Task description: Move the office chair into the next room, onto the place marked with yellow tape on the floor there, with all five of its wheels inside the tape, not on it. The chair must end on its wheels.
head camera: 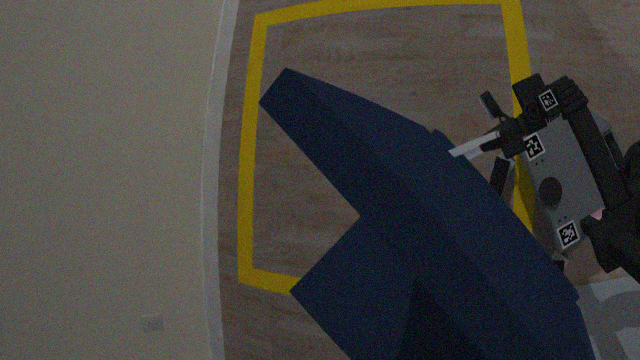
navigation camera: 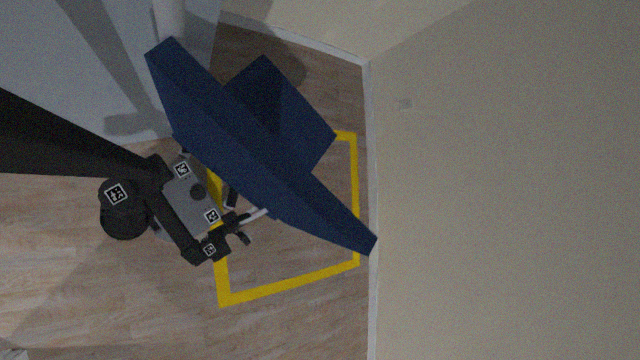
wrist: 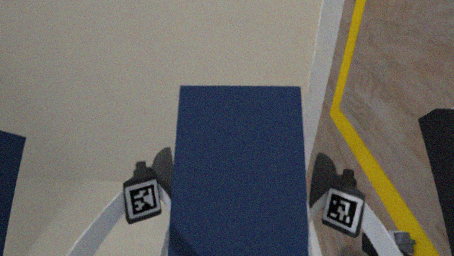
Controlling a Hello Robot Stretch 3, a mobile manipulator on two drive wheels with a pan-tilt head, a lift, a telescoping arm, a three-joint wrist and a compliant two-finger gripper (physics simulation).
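Seen in the pictures: robot's base, origin of its link: (head camera: 549,190) (navigation camera: 197,191).
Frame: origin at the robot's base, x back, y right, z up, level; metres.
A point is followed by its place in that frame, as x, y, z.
Note:
The office chair's dark blue upper part (head camera: 425,200) @(-0.128, 0.060, 0.964) (navigation camera: 250,135) @(-0.103, -0.067, 0.980) (wrist: 240,150) hangs over much of the area inside the yellow tape (head camera: 245,165) @(-0.962, 0.583, 0.000) (navigation camera: 290,284) @(-0.141, 0.832, 0.000) (wrist: 350,127). It covers the tape's near corner in the head view. A black chair leg (head camera: 500,175) @(-0.131, 0.114, 0.106) (navigation camera: 232,196) @(-0.138, 0.109, 0.107) shows beside the robot base, just inside the tape's robot-side strip. A small caster (head camera: 561,261) @(-0.045, -0.203, 0.092) (navigation camera: 185,150) shows outside that strip; the other wheels are hidden. My gripper (head camera: 452,152) (navigation camera: 266,212) (wrist: 242,169) @(-0.249, 0.171, 0.437) is shut on the chair's blue part, with one fingertip against each side.
A beige wall (head camera: 110,150) @(-1.088, 0.682, 0.573) (navigation camera: 500,200) @(-1.077, 0.701, 0.962) with a white baseboard (head camera: 210,200) @(-1.155, 0.531, 0.044) (navigation camera: 370,200) @(-1.040, 0.741, 0.022) runs along the tape's far side. In the navigation camera a corner of the chair overlaps that baseboard. My base (head camera: 570,180) @(0.067, -0.003, 0.159) (navigation camera: 187,200) @(0.056, 0.005, 0.160) stands against the robot-side tape strip. A pale blue-grey surface (navigation camera: 60,65) @(0.088, -0.355, 0.770) lies behind the chair.

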